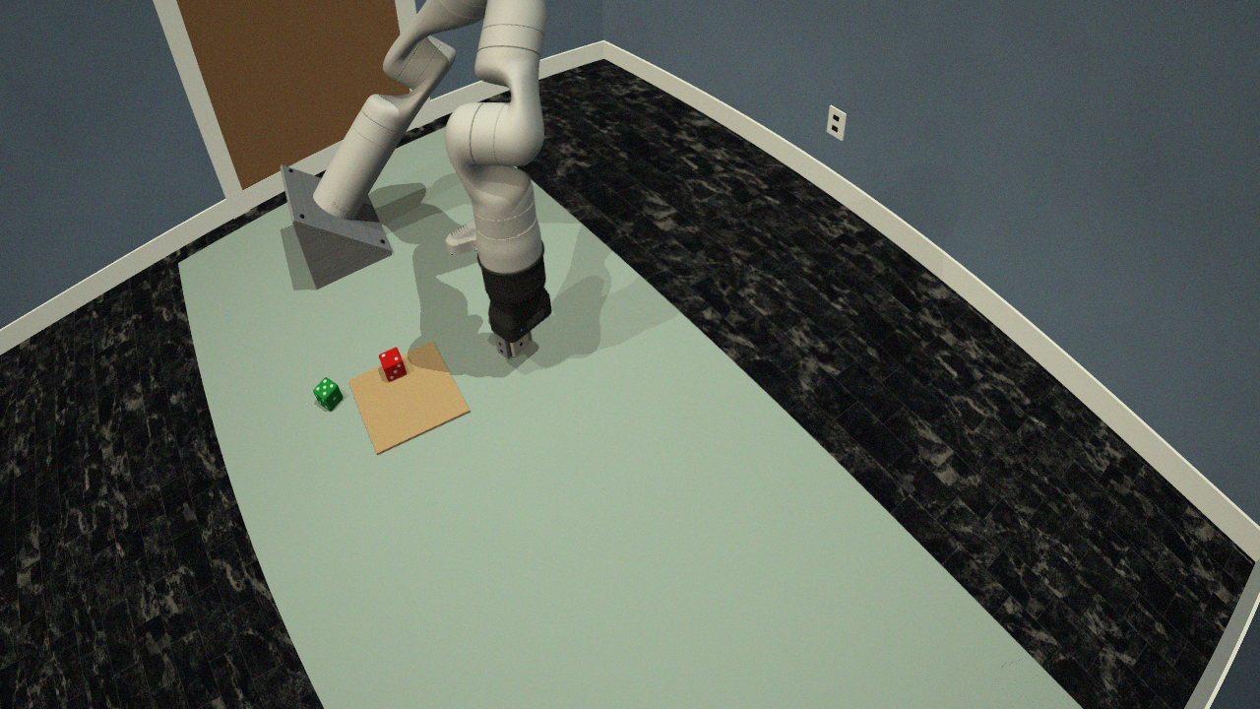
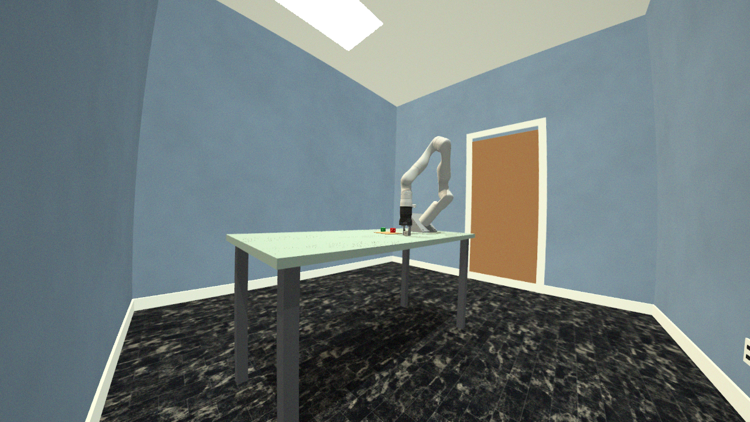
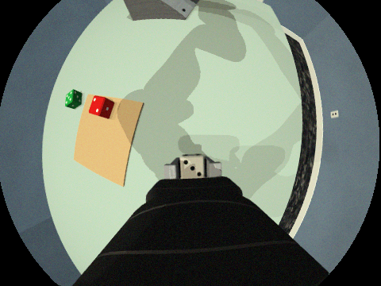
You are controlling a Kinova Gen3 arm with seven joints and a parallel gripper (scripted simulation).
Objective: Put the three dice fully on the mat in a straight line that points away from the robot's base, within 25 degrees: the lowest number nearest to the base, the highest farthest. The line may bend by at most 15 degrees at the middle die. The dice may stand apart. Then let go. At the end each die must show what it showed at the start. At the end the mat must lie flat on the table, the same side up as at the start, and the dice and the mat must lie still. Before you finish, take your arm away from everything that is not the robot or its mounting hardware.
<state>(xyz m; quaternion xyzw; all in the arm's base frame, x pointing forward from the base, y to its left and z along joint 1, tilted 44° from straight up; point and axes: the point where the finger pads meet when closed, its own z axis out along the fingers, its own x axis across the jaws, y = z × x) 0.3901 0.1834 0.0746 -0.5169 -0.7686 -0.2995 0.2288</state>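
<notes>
My hand is 17 cm to the left of the tan mat, 2 cm above it and 1 cm short of it. Round my hand: green die (28 cm to the right, 4 cm behind); then red die (17 cm to the right, 4 cm behind); then white die (right at my hand).
</notes>
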